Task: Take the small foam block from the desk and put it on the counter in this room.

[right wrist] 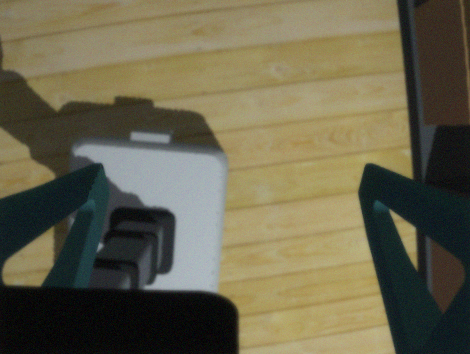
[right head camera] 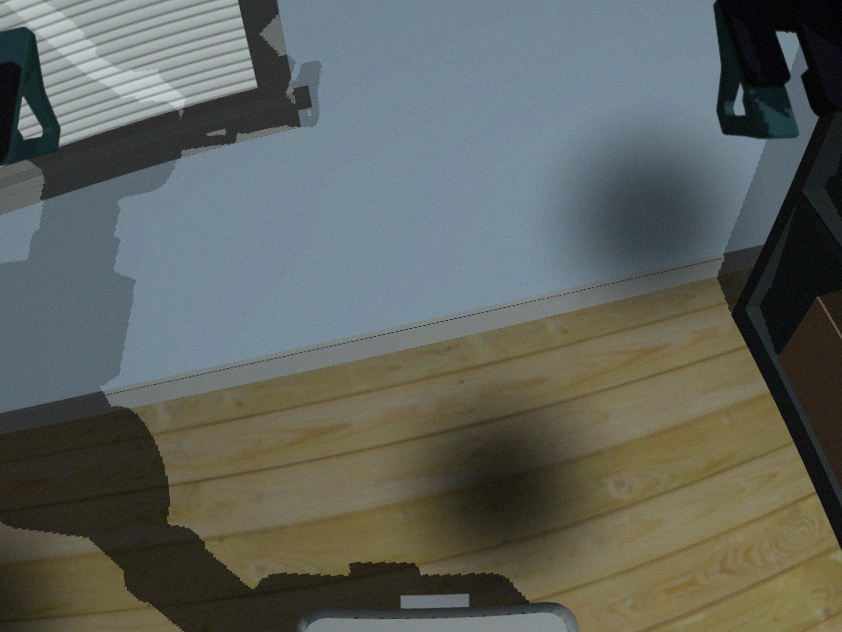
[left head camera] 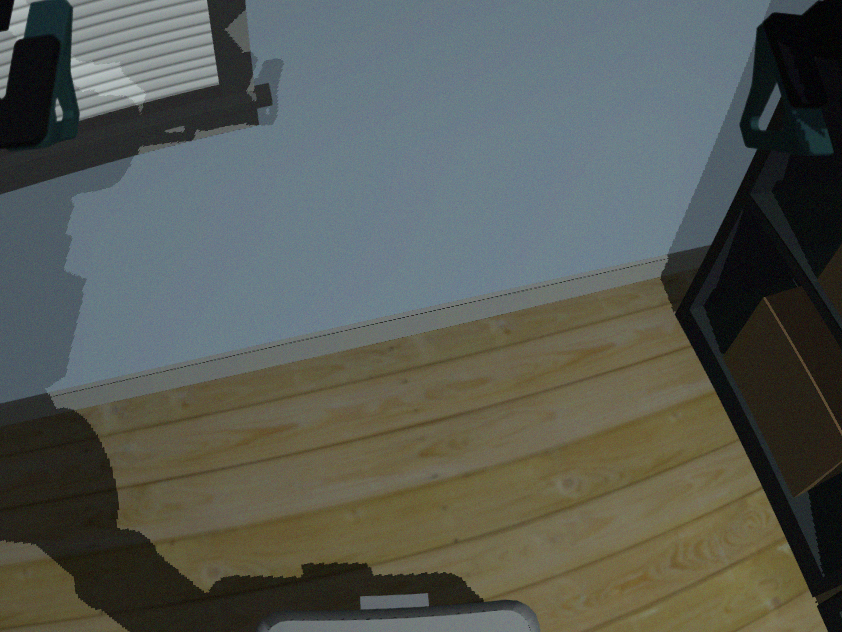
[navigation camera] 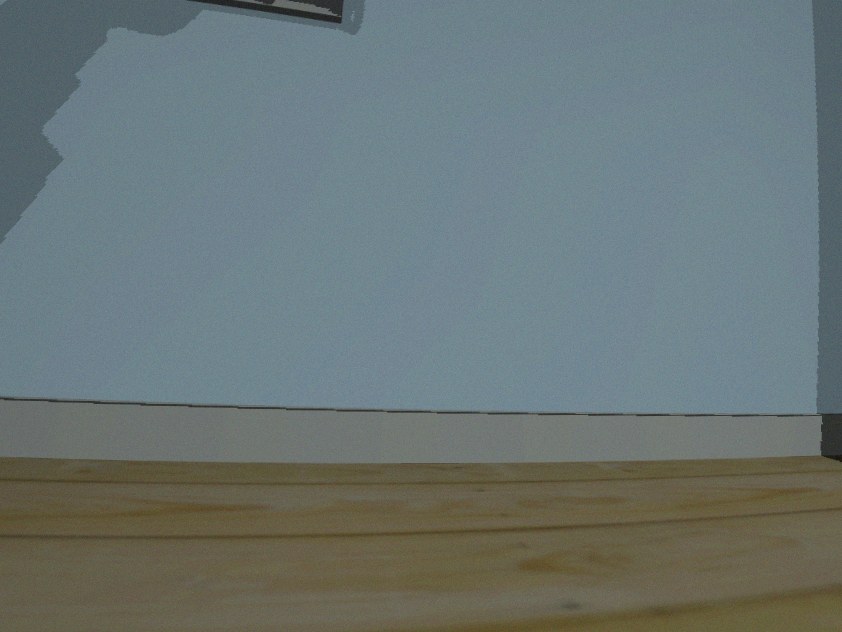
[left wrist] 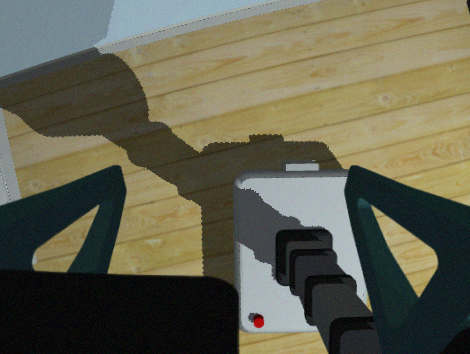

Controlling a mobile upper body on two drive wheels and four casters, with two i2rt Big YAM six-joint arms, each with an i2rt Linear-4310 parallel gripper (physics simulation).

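Places are measured from the left arm's base along level axes (x right, y ahead, z up), in centimetres.
Pixels of known places: left gripper, fingertip midpoint: [left wrist: 235, 178]; right gripper, fingertip midpoint: [right wrist: 233, 177] [right head camera: 795, 120] [left head camera: 806, 135].
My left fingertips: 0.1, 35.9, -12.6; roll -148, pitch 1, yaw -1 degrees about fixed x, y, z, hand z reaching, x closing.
Ahead of a thing's pixels: the offset from my left fingertips to its top centre, as dx, dy, dz. "pt": to the spot under its first point.
The small foam block, the desk and the counter do not show in these views. My left gripper [left wrist: 235, 178] is open, with its two teal fingers wide apart above the robot's white base and the wooden floor; in the left head camera part of it shows at the upper left edge. My right gripper [right wrist: 233, 177] is open, with its fingers wide apart above the base's edge and the floor; in both head cameras part of it shows at the upper right. No object shows between the fingers of either gripper.
A pale blue wall [left head camera: 435, 190] [navigation camera: 435, 217] with a light baseboard @[pt +23.9, +70.0, -123.5] [left head camera: 380, 331] [navigation camera: 408, 435] stands ahead. A window with blinds @[pt -13.0, +62.5, -32.6] [left head camera: 149, 47] [right head camera: 170, 54] is at the upper left. A dark shelf unit [left head camera: 754, 435] with a cardboard box @[pt +118.3, +35.7, -108.1] [left head camera: 775, 394] stands at the right. The robot's white base [left wrist: 300, 200] is below.
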